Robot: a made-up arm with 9 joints. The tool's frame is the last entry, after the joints.
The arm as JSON. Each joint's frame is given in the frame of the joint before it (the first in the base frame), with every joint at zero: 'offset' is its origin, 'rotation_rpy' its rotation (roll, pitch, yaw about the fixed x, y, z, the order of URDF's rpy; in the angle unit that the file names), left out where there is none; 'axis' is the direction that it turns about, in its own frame. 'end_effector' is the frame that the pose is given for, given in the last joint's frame.
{
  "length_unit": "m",
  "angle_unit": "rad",
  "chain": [
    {
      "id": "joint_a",
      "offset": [
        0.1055,
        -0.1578,
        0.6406
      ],
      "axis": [
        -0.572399,
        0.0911,
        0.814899
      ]
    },
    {
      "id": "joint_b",
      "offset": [
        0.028,
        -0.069,
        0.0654
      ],
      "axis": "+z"
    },
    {
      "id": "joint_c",
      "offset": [
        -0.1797,
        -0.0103,
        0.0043
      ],
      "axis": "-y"
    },
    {
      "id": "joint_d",
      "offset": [
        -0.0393,
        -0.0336,
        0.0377
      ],
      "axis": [
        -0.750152,
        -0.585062,
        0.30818
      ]
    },
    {
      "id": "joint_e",
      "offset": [
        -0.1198,
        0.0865,
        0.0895
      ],
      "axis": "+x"
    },
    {
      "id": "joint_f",
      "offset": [
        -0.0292,
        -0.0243,
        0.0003
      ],
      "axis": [
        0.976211,
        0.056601,
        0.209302
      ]
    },
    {
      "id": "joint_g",
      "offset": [
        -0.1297,
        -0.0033,
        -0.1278
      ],
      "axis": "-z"
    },
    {
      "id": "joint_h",
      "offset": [
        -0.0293,
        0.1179,
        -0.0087
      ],
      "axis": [
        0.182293,
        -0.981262,
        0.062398
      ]
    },
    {
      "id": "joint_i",
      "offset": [
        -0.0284,
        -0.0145,
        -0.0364
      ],
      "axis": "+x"
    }
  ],
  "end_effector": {
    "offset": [
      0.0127,
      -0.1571,
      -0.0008
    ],
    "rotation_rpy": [
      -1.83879,
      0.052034,
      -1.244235
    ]
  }
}
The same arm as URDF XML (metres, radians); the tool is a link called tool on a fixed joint. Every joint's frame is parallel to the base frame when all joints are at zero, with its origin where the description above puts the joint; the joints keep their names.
<robot name="arm">
<joint name="joint_a" type="continuous"><parent link="base_link"/><child link="link1"/><origin xyz="0.1055 -0.1578 0.6406" rpy="0.0000 0.0000 0.0000"/><axis xyz="-0.572399 0.0911 0.814899"/></joint>
<joint name="joint_b" type="continuous"><parent link="link1"/><child link="link2"/><origin xyz="0.0280 -0.0690 0.0654" rpy="0.0000 0.0000 0.0000"/><axis xyz="0 0 1"/></joint>
<joint name="joint_c" type="continuous"><parent link="link2"/><child link="link3"/><origin xyz="-0.1797 -0.0103 0.0043" rpy="0.0000 0.0000 0.0000"/><axis xyz="0 -1 0"/></joint>
<joint name="joint_d" type="continuous"><parent link="link3"/><child link="link4"/><origin xyz="-0.0393 -0.0336 0.0377" rpy="0.0000 0.0000 0.0000"/><axis xyz="-0.750152 -0.585062 0.30818"/></joint>
<joint name="joint_e" type="continuous"><parent link="link4"/><child link="link5"/><origin xyz="-0.1198 0.0865 0.0895" rpy="0.0000 0.0000 0.0000"/><axis xyz="1 0 0"/></joint>
<joint name="joint_f" type="continuous"><parent link="link5"/><child link="link6"/><origin xyz="-0.0292 -0.0243 0.0003" rpy="0.0000 0.0000 0.0000"/><axis xyz="0.976211 0.056601 0.209302"/></joint>
<joint name="joint_g" type="continuous"><parent link="link6"/><child link="link7"/><origin xyz="-0.1297 -0.0033 -0.1278" rpy="0.0000 0.0000 0.0000"/><axis xyz="0 0 -1"/></joint>
<joint name="joint_h" type="continuous"><parent link="link7"/><child link="link8"/><origin xyz="-0.0293 0.1179 -0.0087" rpy="0.0000 0.0000 0.0000"/><axis xyz="0.182293 -0.981262 0.062398"/></joint>
<joint name="joint_i" type="continuous"><parent link="link8"/><child link="link9"/><origin xyz="-0.0284 -0.0145 -0.0364" rpy="0.0000 0.0000 0.0000"/><axis xyz="1 0 0"/></joint>
<joint name="tool_joint" type="fixed"><parent link="link9"/><child link="tool"/><origin xyz="0.0127 -0.1571 -0.0008" rpy="-1.8388 0.0520 -1.2442"/></joint>
<link name="base_link"/>
<link name="link1"/>
<link name="link2"/>
<link name="link3"/>
<link name="link4"/>
<link name="link5"/>
<link name="link6"/>
<link name="link7"/>
<link name="link8"/>
<link name="link9"/>
<link name="tool"/>
</robot>

